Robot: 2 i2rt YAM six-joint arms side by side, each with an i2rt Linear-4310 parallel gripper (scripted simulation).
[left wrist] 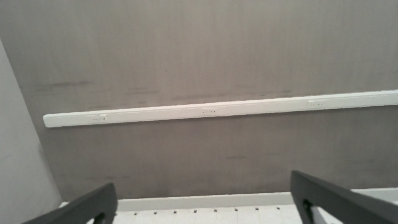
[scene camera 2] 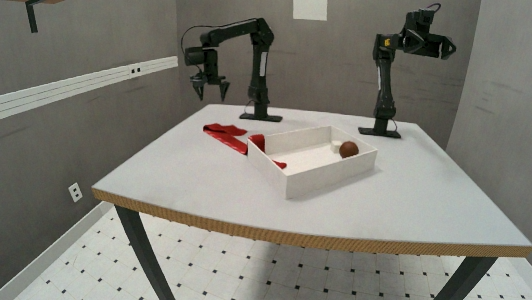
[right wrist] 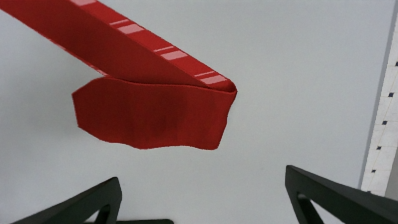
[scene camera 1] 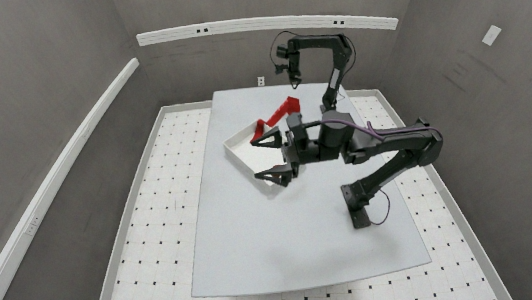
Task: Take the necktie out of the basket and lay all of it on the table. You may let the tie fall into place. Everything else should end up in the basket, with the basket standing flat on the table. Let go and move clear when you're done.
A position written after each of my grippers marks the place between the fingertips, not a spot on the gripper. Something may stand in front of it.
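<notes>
White basket [scene camera 2: 311, 165] [scene camera 1: 252, 159]; out of frame in the left wrist view; out of frame in the right wrist view. Red necktie [scene camera 2: 225, 134] [right wrist: 154, 94]. My right gripper [right wrist: 201, 180]. My left gripper [scene camera 1: 252, 159] [left wrist: 202, 186] [scene camera 2: 439, 46].
</notes>
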